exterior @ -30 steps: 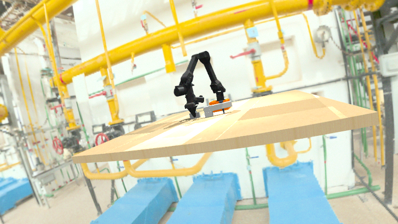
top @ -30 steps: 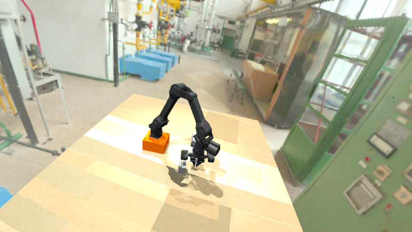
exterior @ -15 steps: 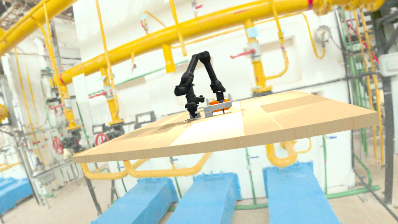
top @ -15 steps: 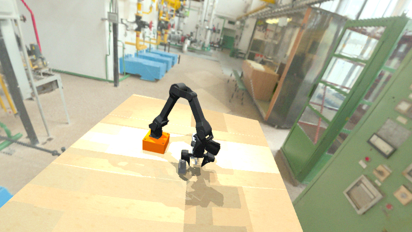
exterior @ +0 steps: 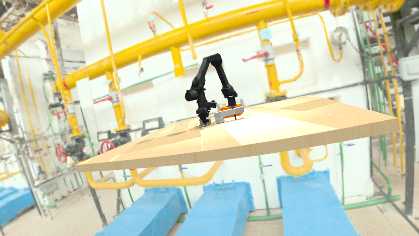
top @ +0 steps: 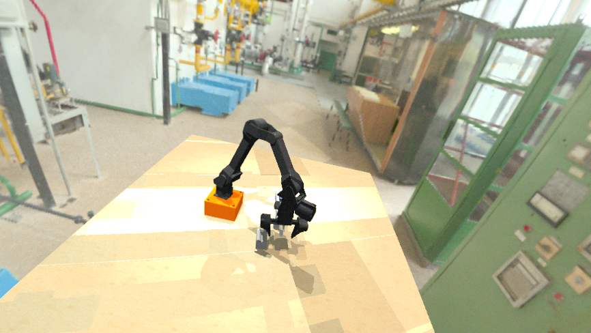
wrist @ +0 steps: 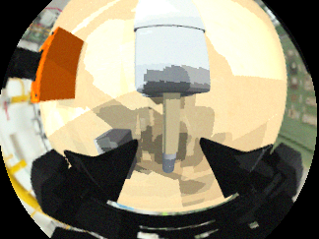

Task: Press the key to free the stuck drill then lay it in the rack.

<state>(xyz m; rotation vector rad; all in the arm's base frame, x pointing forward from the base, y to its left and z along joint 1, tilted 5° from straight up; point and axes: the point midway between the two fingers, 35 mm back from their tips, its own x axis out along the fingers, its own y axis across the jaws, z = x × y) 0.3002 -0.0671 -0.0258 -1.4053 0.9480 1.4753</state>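
Now: gripper tip 4 cm to the right of the pale drill, 3 cm below it and 2 cm past it. From my gripper tip the other things lie so: grey rack 7 cm behind, 5 cm to the right.
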